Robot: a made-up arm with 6 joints. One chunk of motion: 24 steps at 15 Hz.
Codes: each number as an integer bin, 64 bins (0 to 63) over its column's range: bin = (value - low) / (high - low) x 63, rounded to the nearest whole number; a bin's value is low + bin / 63 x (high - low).
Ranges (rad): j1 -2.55..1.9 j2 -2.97..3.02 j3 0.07..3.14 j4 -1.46..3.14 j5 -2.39..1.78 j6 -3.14..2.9
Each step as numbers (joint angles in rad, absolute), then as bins.
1 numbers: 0.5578 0.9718 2.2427 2.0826 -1.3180 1.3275
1 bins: 44 41 45 49 16 47
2 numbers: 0.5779 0.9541 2.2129 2.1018 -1.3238 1.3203
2 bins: 44 41 44 49 16 47
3 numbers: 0.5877 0.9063 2.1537 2.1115 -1.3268 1.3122
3 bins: 44 41 43 49 16 46
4 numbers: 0.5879 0.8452 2.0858 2.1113 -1.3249 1.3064
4 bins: 44 40 41 49 16 46
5 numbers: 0.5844 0.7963 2.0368 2.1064 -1.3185 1.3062
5 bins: 44 40 40 49 16 46
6 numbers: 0.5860 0.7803 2.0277 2.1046 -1.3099 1.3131
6 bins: 44 39 40 49 16 46
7 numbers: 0.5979 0.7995 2.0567 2.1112 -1.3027 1.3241
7 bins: 45 40 41 49 16 47
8 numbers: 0.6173 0.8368 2.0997 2.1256 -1.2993 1.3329
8 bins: 45 40 42 49 16 47
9 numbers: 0.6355 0.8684 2.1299 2.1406 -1.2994 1.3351
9 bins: 45 40 42 49 16 47
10 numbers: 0.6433 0.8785 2.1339 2.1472 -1.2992 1.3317
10 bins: 45 40 42 49 16 47
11 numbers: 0.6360 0.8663 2.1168 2.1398 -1.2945 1.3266
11 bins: 45 40 42 49 17 47
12 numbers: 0.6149 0.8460 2.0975 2.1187 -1.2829 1.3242
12 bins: 45 40 42 49 17 47
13 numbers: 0.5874 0.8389 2.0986 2.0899 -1.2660 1.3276
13 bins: 44 40 42 49 17 47
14 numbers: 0.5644 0.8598 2.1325 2.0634 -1.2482 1.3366
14 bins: 44 40 42 48 17 47
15 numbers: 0.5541 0.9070 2.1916 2.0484 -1.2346 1.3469
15 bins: 44 41 44 48 17 47
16 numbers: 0.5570 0.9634 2.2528 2.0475 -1.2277 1.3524
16 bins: 44 41 45 48 18 47
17 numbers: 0.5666 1.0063 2.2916 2.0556 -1.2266 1.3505
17 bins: 44 42 46 48 18 47
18 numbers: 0.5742 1.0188 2.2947 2.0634 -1.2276 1.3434
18 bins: 44 42 46 48 18 47
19 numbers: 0.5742 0.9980 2.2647 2.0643 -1.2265 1.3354
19 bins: 44 42 45 48 18 47
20 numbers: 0.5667 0.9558 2.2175 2.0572 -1.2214 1.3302
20 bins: 44 41 44 48 18 47
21 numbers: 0.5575 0.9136 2.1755 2.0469 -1.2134 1.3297
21 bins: 44 41 43 48 18 47
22 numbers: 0.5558 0.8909 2.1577 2.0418 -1.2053 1.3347
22 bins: 44 41 43 48 18 47
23 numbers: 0.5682 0.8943 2.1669 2.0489 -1.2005 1.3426
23 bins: 44 41 43 48 18 47
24 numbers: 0.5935 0.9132 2.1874 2.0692 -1.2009 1.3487
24 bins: 45 41 43 48 18 47
